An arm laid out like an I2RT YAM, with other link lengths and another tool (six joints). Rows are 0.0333 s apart.
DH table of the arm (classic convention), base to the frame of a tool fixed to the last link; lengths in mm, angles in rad. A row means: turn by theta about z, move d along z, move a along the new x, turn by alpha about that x. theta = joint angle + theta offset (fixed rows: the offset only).
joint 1: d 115.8, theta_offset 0, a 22.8, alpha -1.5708
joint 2: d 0, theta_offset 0, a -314.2, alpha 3.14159
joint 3: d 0, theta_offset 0.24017, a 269.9, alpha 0
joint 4: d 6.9, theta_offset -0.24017, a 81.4, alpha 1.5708
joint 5: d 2, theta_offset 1.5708, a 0, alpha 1.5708
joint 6: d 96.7, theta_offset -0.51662, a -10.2, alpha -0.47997
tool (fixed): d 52.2, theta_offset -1.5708, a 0, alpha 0
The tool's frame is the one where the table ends.
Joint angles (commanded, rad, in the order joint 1, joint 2, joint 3, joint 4, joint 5, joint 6), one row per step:
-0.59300, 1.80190, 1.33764, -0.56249, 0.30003, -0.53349
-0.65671, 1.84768, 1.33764, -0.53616, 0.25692, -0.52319
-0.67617, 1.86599, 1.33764, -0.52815, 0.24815, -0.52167
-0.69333, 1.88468, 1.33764, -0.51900, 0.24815, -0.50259
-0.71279, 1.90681, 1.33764, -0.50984, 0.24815, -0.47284
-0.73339, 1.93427, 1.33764, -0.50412, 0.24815, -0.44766
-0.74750, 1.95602, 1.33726, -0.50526, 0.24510, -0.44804
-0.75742, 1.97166, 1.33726, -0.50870, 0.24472, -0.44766
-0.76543, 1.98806, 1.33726, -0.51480, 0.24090, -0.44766
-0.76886, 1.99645, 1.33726, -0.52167, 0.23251, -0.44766
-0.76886, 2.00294, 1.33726, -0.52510, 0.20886, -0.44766
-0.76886, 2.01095, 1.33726, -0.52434, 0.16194, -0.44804
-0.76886, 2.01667, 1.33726, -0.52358, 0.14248, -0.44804
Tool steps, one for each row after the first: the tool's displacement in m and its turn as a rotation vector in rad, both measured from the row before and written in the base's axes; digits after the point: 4 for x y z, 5 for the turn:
-0.0099, -0.0211, -0.0195, 0.04391, -0.01118, -0.05027
-0.0038, -0.0068, -0.0077, 0.01269, 0.00264, -0.01638
-0.0040, -0.0065, -0.0076, 0.01006, -0.00195, -0.03331
-0.0049, -0.0068, -0.0093, 0.01418, -0.00459, -0.04479
-0.0061, -0.0066, -0.0119, 0.01876, 0.00419, -0.04224
-0.0051, -0.0037, -0.0099, 0.01766, 0.01551, -0.01243
-0.0042, -0.0023, -0.0071, 0.01334, 0.01352, -0.01009
-0.0037, -0.0009, -0.0078, 0.01805, 0.01388, -0.00646
-0.0016, 0.0009, -0.0045, 0.01616, 0.00562, -0.00018
0.0018, 0.0027, -0.0040, 0.02265, -0.00811, 0.00888
0.0049, 0.0043, -0.0052, 0.03635, -0.02499, 0.01759
0.0020, 0.0018, -0.0031, 0.01649, -0.00905, 0.00704

